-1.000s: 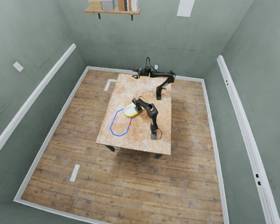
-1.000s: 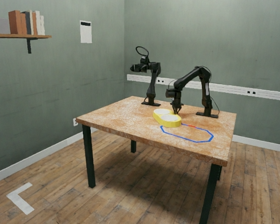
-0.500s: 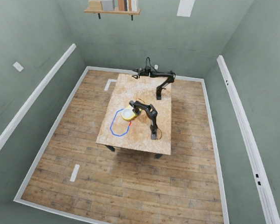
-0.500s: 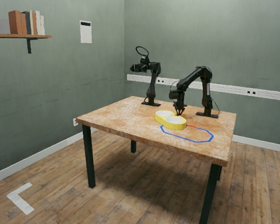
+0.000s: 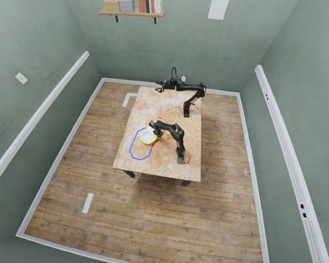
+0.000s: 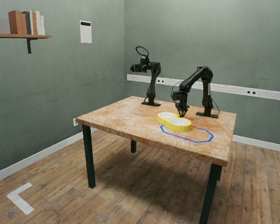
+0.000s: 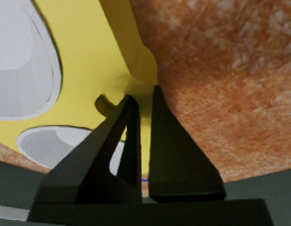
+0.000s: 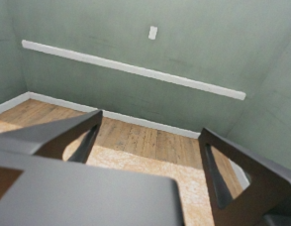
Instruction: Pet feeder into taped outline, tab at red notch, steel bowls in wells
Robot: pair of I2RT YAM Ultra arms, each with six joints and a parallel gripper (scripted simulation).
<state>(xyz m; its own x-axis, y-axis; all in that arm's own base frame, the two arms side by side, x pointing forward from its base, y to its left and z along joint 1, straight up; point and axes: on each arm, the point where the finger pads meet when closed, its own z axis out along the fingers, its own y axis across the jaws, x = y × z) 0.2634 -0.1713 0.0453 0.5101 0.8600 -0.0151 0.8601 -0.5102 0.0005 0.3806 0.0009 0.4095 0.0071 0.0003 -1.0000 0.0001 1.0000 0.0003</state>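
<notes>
The pet feeder lies 7 cm ahead of my left hand, 4 cm to the right of it and 2 cm below it. Round my left hand: steel bowl (12 cm ahead, 2 cm to the left, 1 cm below); then taped outline (15 cm ahead, 10 cm to the left, 4 cm below).
</notes>
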